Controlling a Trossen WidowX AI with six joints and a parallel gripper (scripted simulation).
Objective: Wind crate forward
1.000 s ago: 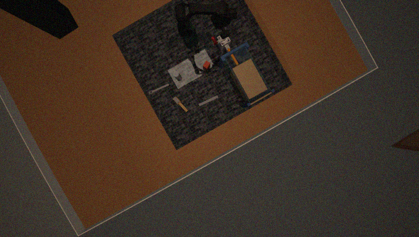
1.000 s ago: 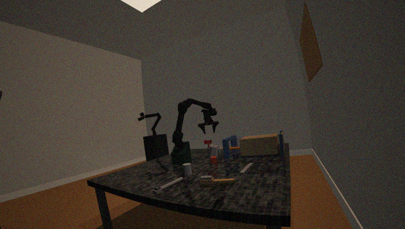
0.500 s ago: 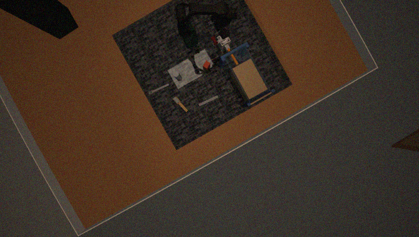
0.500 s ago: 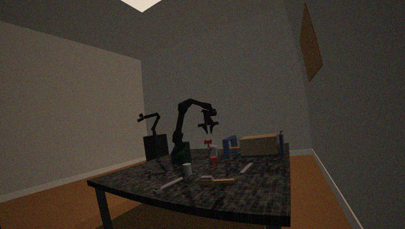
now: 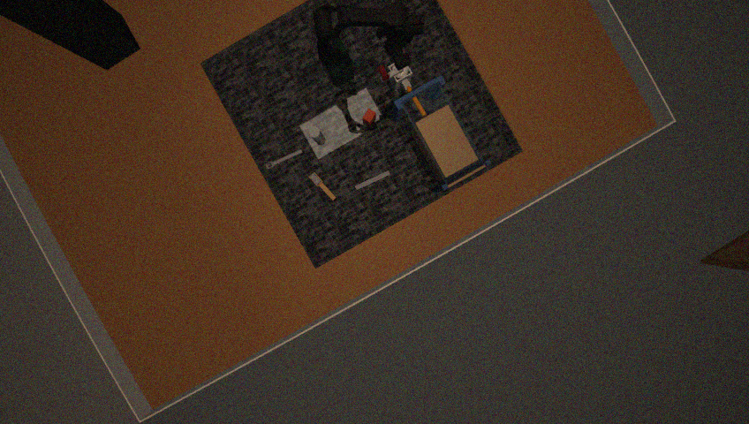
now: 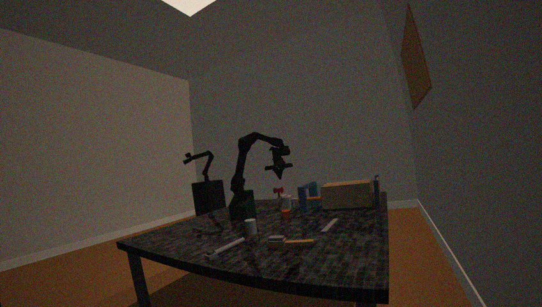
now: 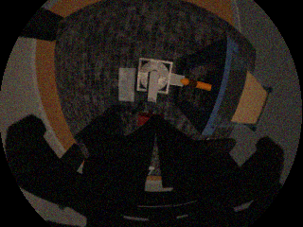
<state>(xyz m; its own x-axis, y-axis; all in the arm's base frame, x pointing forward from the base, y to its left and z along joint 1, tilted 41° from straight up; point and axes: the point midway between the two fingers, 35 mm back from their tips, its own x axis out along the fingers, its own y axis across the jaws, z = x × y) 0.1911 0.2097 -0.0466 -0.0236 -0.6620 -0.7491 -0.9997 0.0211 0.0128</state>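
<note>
The red grip is 80 mm below my gripper tip and 40 mm to the right of it. Also, from my gripper tip: blue steel frame (160 mm ahead, 110 mm below, 60 mm to the left); winch handle (110 mm below); winch (180 mm below, 50 mm to the left, 20 mm behind).
</note>
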